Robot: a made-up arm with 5 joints. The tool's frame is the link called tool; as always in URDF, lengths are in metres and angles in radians. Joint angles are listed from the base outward. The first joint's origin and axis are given. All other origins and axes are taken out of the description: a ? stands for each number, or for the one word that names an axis. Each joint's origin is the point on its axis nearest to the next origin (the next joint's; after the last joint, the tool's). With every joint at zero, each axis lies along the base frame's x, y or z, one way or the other. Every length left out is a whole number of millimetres.
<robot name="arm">
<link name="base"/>
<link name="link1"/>
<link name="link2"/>
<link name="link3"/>
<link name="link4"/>
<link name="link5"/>
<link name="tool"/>
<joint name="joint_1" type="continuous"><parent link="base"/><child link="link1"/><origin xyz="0.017 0.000 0.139"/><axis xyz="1 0 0"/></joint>
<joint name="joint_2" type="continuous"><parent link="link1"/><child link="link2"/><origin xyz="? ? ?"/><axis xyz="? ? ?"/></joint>
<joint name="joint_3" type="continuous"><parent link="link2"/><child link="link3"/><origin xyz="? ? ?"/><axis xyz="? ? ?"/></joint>
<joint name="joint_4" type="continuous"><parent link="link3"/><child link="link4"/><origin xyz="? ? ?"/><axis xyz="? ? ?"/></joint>
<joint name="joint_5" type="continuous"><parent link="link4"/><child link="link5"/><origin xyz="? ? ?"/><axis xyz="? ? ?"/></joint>
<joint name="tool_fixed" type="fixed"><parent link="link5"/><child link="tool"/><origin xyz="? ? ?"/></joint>
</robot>
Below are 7 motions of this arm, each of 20 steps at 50 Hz.
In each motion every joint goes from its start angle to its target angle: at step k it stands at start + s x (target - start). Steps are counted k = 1, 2, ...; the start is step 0. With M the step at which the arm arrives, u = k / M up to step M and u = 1 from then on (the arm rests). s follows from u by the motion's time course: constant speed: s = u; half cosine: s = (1 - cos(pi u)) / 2; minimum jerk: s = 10 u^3 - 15 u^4 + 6 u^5.
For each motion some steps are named. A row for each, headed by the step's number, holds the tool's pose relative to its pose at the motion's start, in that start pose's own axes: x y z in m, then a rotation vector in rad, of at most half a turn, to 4 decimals.
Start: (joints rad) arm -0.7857 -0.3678 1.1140 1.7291 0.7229
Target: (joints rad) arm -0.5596 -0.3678 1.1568 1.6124 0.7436
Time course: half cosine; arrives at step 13
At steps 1, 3, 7, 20:
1: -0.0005 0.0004 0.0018 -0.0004 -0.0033 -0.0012
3: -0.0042 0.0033 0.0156 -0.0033 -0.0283 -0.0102
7: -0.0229 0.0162 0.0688 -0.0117 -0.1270 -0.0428
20: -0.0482 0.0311 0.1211 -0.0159 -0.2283 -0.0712

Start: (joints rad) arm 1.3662 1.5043 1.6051 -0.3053 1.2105
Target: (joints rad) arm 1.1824 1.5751 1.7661 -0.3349 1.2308
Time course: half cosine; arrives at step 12
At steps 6, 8, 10, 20:
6: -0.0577 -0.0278 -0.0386 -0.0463 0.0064 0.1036
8: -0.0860 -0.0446 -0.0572 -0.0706 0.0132 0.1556
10: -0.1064 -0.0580 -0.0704 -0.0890 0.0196 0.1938
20: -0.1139 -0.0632 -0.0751 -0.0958 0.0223 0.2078

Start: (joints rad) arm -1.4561 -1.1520 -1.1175 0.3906 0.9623
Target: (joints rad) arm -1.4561 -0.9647 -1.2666 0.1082 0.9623
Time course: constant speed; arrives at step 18
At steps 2, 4, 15, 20:
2: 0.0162 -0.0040 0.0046 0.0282 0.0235 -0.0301
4: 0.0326 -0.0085 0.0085 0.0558 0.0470 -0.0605
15: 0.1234 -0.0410 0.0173 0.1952 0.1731 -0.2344
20: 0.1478 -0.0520 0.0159 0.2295 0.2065 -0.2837

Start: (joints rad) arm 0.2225 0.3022 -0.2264 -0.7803 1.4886
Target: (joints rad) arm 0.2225 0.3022 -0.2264 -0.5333 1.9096
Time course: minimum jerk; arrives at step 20
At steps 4, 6, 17, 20:
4: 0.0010 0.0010 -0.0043 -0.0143 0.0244 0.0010
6: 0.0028 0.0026 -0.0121 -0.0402 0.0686 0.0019
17: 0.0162 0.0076 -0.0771 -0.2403 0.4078 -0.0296
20: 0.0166 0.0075 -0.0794 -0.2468 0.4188 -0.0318

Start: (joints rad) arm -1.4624 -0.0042 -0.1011 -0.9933 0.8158
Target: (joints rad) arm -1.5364 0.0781 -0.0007 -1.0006 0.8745
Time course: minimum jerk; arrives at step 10
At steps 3, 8, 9, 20:
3: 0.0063 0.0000 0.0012 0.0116 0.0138 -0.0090
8: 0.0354 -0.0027 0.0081 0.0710 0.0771 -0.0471
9: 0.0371 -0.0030 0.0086 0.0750 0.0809 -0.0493
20: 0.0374 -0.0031 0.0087 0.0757 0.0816 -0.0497

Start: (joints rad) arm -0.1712 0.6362 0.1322 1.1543 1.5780
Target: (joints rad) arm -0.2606 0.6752 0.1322 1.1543 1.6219
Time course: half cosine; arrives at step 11
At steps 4, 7, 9, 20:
4: 0.0169 0.0050 0.0041 0.0096 0.0251 -0.0239
7: 0.0411 0.0114 0.0094 0.0236 0.0603 -0.0579
9: 0.0535 0.0144 0.0119 0.0311 0.0781 -0.0753
20: 0.0582 0.0155 0.0128 0.0339 0.0847 -0.0819

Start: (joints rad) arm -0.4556 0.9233 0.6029 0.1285 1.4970
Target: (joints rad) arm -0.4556 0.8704 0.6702 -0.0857 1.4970
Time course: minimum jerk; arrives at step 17
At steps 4, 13, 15, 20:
4: -0.0014 -0.0004 0.0048 0.0155 0.0019 0.0051
13: -0.0124 -0.0085 0.0486 0.1604 0.0267 0.0505
15: -0.0132 -0.0096 0.0525 0.1737 0.0295 0.0545
20: -0.0133 -0.0098 0.0532 0.1761 0.0300 0.0552

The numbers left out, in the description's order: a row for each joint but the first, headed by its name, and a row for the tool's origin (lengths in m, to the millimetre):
joint_2: xyz 0.000 0.395 0.287, axis 0 0 -1
joint_3: xyz 0.253 -0.055 0.000, axis 1 0 0
joint_4: xyz 0.000 0.111 0.044, axis 0 0 1
joint_5: xyz 0.015 0.306 0.000, axis 0 1 0
tool: xyz -0.005 0.000 0.055

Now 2 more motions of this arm.
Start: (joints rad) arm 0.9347 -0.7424 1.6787 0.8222 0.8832
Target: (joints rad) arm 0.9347 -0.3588 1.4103 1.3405 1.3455
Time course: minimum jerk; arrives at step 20
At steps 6, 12, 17, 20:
6: -0.0054 0.0133 -0.0311 -0.1175 0.0681 -0.0060
12: -0.0154 0.0274 -0.1329 -0.4705 0.3209 -0.0978
17: -0.0201 0.0178 -0.1868 -0.6463 0.4823 -0.1932
20: -0.0206 0.0163 -0.1915 -0.6614 0.4976 -0.2034

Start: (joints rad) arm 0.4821 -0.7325 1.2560 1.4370 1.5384
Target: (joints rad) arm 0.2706 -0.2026 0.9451 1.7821 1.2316
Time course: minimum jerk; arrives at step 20
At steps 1, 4, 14, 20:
1: 0.0002 0.0000 -0.0001 -0.0001 0.0001 -0.0006
4: 0.0096 -0.0019 -0.0074 -0.0038 0.0060 -0.0296
14: 0.1163 -0.0332 -0.1181 -0.0676 0.1599 -0.3499
20: 0.1321 -0.0389 -0.1426 -0.0794 0.2057 -0.3978

